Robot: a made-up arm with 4 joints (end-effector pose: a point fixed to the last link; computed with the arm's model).
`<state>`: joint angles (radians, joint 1 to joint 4).
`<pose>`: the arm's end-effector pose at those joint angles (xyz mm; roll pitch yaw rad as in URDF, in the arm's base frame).
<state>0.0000 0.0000 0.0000 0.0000</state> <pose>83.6 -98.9 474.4 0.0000 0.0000 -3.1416</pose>
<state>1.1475 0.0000 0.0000 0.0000</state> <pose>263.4 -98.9 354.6 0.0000 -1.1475 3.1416</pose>
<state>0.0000 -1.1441 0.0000 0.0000</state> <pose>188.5 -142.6 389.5 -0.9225 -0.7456 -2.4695</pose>
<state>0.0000 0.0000 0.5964 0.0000</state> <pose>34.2 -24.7 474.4 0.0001 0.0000 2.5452</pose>
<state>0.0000 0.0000 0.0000 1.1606</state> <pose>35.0 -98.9 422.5 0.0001 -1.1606 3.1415</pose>
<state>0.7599 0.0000 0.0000 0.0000</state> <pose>219.9 -98.9 417.8 0.0000 -0.7599 3.1416</pose>
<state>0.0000 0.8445 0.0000 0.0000</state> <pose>2.3 -37.6 440.2 0.4509 0.7124 3.1101</pose>
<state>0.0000 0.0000 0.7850 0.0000</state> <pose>28.7 3.3 474.4 0.0001 0.0000 2.3566</pose>
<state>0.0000 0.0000 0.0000 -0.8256</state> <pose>71.1 -98.9 524.9 0.0001 0.8256 -3.1415</pose>
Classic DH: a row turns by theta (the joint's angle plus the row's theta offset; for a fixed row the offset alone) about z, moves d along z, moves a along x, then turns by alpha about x. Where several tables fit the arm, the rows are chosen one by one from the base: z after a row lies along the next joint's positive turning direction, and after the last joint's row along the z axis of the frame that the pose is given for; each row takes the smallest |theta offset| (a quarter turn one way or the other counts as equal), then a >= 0, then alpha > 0; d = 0 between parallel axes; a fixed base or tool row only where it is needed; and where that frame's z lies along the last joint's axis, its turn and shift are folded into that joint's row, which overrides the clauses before.
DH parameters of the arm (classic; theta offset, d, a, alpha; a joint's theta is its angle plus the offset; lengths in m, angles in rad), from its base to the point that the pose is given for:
base (fixed): 0 0.2754 0.0808 -1.5708
joint 1: 1.1649 -0.1202 -0.0626 -2.5344
joint 2: 1.2315 -0.1881 0.0295 1.3435
joint 3: -0.5681 -0.1102 -0.1599 1.5708
joint 4: 0 -0.1173 0.0639 1.5708
tool (fixed): 3.1416 -0.0111 0 0

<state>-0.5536 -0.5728 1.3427 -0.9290</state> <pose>-43.2 36.9 553.0 -0.2031 0.7052 1.8551</pose>
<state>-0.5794 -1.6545 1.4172 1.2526</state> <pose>39.3 15.0 559.4 2.6263 -0.8030 -0.2010</pose>
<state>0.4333 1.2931 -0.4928 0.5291</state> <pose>85.9 -54.6 460.1 0.8867 -0.0665 -3.0789</pose>
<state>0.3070 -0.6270 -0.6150 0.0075</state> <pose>253.6 -146.3 343.3 -0.8284 -0.3875 -2.2539</pose>
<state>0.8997 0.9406 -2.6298 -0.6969</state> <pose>388.6 135.5 366.3 -0.5709 0.4529 -0.8071</pose>
